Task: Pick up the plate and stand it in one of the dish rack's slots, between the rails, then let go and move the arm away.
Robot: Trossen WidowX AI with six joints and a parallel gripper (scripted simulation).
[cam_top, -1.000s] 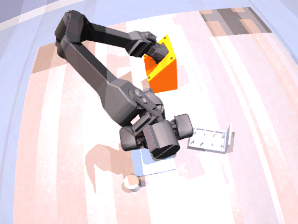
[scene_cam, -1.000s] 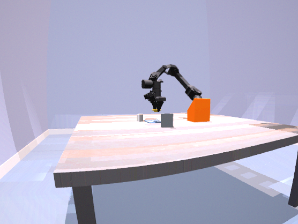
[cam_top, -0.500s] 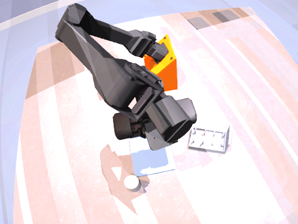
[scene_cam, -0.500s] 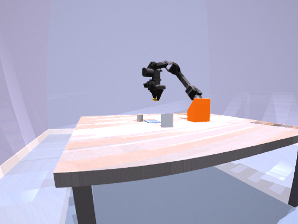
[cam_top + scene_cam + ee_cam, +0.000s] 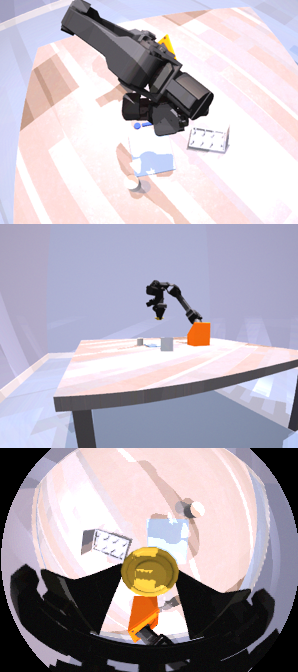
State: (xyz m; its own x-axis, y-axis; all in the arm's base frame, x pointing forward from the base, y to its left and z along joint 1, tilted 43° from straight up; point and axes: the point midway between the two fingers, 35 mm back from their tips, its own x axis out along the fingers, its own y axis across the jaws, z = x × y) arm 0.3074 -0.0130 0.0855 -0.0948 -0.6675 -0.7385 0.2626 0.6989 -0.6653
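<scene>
My gripper tip is now 1 cm short of the dish rack, 13 cm to the right of it and 16 cm above it. The rest, counted from my gripper tip: light blue mat 1 cm behind, 6 cm to the right, 18 cm below; blue spoon 11 cm behind, 6 cm to the right, 18 cm below; yellow plate 1 cm above.
</scene>
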